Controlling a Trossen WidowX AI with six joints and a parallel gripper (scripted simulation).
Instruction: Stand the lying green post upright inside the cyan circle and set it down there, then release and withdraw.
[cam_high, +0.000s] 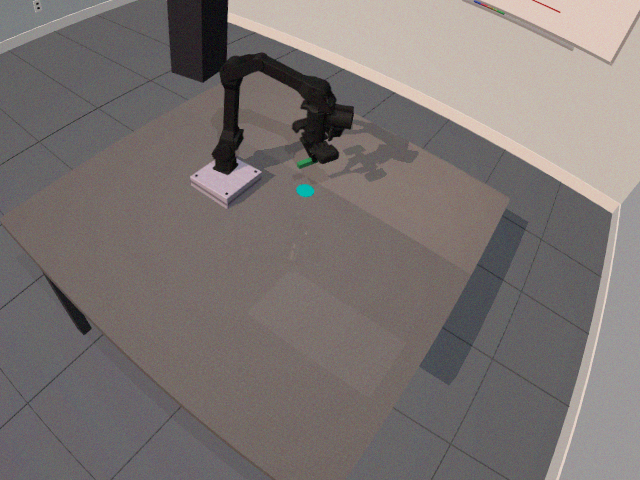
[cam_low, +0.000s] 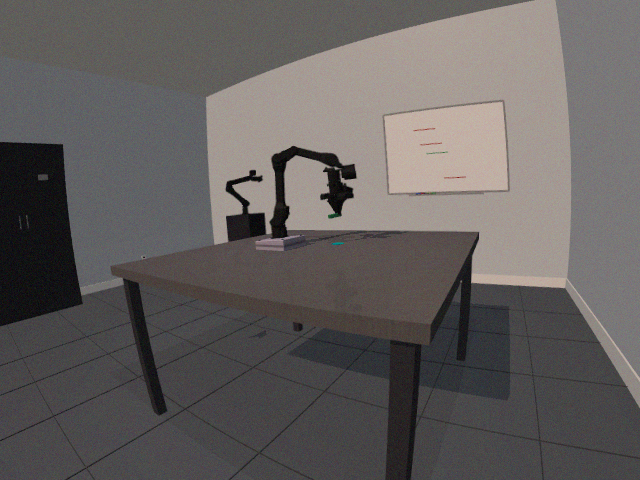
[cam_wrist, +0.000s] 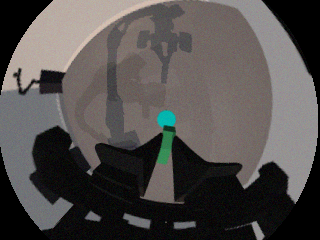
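My gripper tip is now 10 mm past the cyan circle and 140 mm above it. From my gripper tip the other things lie so: green post: 10 mm behind, 20 mm to the right.
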